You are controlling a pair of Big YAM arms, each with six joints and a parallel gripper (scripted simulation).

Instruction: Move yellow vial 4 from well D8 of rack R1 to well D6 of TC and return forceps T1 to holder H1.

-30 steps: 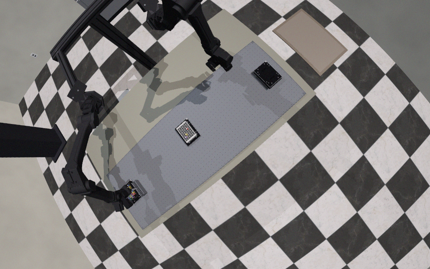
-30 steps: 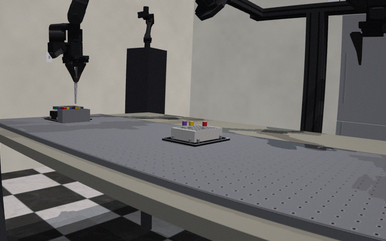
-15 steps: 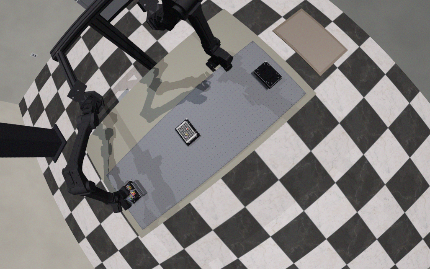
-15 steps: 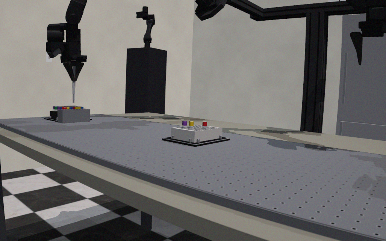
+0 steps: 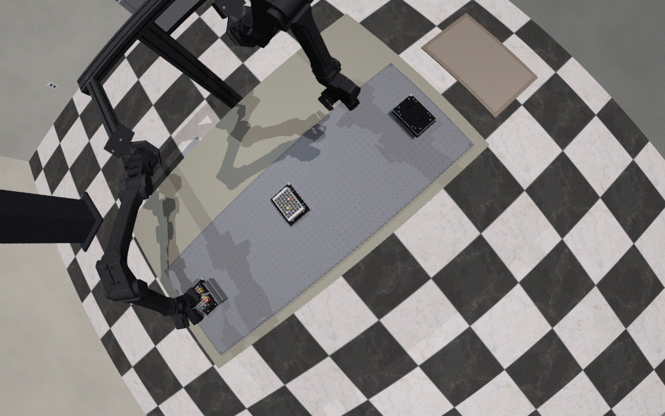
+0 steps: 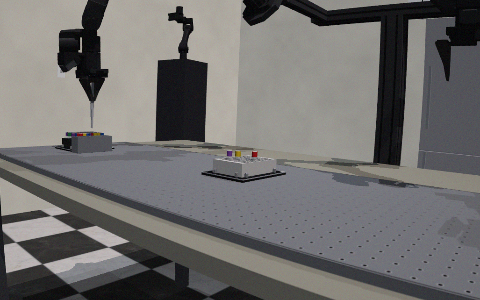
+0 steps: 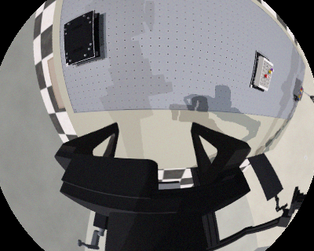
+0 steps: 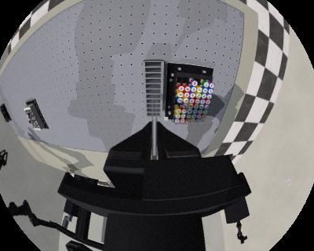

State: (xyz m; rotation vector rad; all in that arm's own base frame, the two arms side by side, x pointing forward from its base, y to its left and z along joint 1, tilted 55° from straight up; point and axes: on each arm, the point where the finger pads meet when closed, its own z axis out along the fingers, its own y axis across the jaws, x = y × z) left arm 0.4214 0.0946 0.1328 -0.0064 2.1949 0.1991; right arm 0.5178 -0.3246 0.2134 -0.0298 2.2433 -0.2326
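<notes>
Now: right hand 150 mm above the grey holder H1. The rest, counted from my right hand: white tube carrier TC (570 mm to the left, 150 mm below, 10 mm ahead).
</notes>
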